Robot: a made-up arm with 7 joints. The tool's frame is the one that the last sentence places.
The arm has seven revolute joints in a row. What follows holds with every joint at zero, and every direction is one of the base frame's. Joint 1 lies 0.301 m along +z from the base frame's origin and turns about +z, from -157.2 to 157.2 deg. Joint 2 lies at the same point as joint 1 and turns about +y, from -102.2 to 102.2 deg. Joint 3 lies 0.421 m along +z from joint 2 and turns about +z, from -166.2 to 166.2 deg. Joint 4 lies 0.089 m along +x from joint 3 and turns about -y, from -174.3 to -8.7 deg. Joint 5 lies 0.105 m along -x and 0.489 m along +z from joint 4 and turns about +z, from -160.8 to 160.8 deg. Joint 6 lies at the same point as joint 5 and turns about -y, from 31.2 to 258.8 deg. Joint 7 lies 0.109 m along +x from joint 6 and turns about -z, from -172.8 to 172.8 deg. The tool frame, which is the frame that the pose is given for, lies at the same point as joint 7; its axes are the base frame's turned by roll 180, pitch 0 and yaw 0 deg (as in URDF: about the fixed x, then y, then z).
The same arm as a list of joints. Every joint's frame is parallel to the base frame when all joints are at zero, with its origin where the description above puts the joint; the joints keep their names.
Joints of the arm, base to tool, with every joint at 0 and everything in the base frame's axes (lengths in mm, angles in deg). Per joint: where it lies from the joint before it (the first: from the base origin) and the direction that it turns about. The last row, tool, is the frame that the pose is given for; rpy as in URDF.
joint 1: offset 0 0 301 axis +z
joint 2: offset 0 0 0 axis +y
joint 3: offset 0 0 421 axis +z
joint 4: offset 89 0 0 axis -y
joint 5: offset -105 0 489 axis +z
joint 6: offset 0 0 0 axis -y
joint 7: offset 109 0 0 axis -z
tool: offset 0 0 0 rpy 180 0 0
Joint limits (deg, base to tool): -157.2..157.2 -102.2..102.2 -166.2..166.2 -174.3..-8.7 -160.8..160.8 31.2..258.8 -172.8..172.8

